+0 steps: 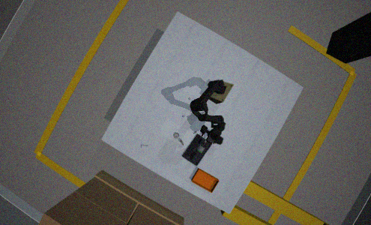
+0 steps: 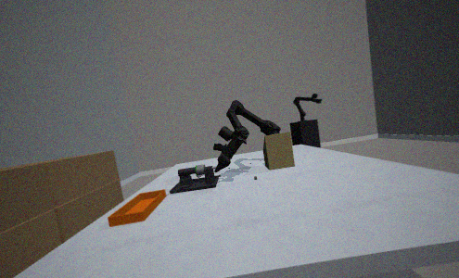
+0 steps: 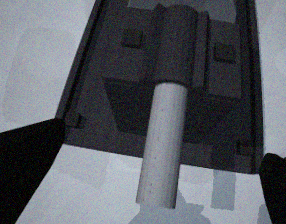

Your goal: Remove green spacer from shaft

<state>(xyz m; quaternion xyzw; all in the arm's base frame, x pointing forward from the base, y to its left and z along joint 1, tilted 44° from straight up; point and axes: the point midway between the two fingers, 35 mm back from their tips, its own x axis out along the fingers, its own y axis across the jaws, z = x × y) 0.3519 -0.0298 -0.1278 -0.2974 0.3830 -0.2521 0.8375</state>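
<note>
My gripper tip is 50 mm short of the grey shaft, 10 mm to the left of it and 10 mm below it. From my gripper tip the other things lie so: orange tray (330 mm ahead, 140 mm to the left, 60 mm below).
</note>
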